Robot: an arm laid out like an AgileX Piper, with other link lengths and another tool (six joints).
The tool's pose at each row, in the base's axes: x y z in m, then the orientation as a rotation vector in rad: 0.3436 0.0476 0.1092 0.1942 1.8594 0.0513; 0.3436 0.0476 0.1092 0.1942 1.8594 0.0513; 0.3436 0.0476 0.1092 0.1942 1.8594 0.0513; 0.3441 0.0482 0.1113 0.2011 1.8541 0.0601; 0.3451 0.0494 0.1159 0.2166 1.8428 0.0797; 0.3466 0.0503 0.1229 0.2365 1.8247 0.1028; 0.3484 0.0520 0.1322 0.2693 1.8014 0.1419; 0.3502 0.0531 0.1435 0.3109 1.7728 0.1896; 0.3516 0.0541 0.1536 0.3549 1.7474 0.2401; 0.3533 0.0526 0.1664 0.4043 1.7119 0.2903
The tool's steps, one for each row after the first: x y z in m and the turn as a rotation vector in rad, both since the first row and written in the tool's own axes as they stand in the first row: 0.0000 0.0000 0.0000 0.0000 0.0000 0.0000; 0.0000 0.0000 0.0000 0.0000 0.0000 0.0000; -0.0020 0.0009 -0.0002 -0.0029 -0.0043 0.0096; -0.0065 0.0028 -0.0007 -0.0091 -0.0132 0.0310; -0.0134 0.0048 -0.0013 -0.0160 -0.0282 0.0578; -0.0224 0.0079 -0.0025 -0.0275 -0.0456 0.1024; -0.0334 0.0107 -0.0041 -0.0407 -0.0660 0.1582; -0.0432 0.0132 -0.0058 -0.0543 -0.0815 0.2172; -0.0561 0.0137 -0.0079 -0.0655 -0.1053 0.2812
